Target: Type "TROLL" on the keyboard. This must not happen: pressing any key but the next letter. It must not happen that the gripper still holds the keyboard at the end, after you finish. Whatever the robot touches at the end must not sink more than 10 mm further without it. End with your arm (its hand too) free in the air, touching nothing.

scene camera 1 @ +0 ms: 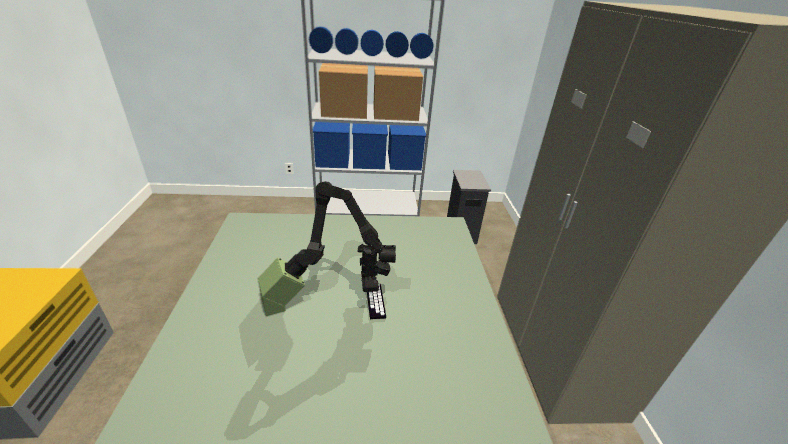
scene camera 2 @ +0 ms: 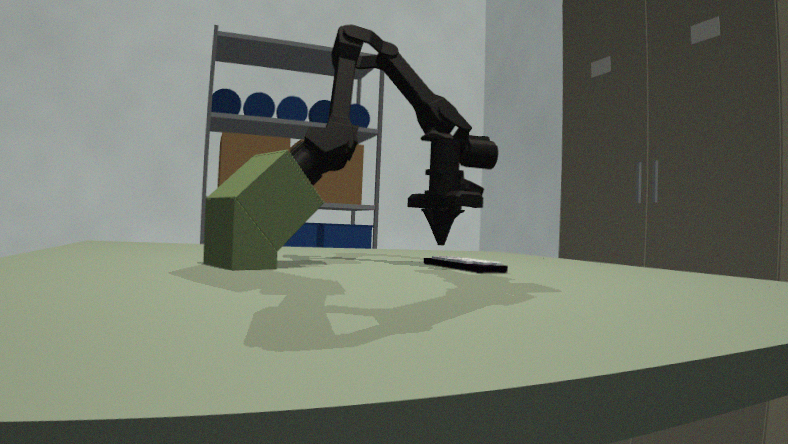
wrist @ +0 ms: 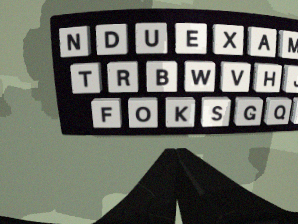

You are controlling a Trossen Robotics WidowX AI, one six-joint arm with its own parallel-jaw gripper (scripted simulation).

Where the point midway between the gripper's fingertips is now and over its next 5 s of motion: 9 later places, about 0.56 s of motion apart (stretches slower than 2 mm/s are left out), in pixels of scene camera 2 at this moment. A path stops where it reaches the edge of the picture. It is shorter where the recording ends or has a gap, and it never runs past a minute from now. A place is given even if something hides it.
My gripper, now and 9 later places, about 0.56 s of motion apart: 440, 245; 442, 245; 443, 253; 441, 256; 441, 255; 440, 243; 446, 243; 448, 250; 446, 257; 446, 258
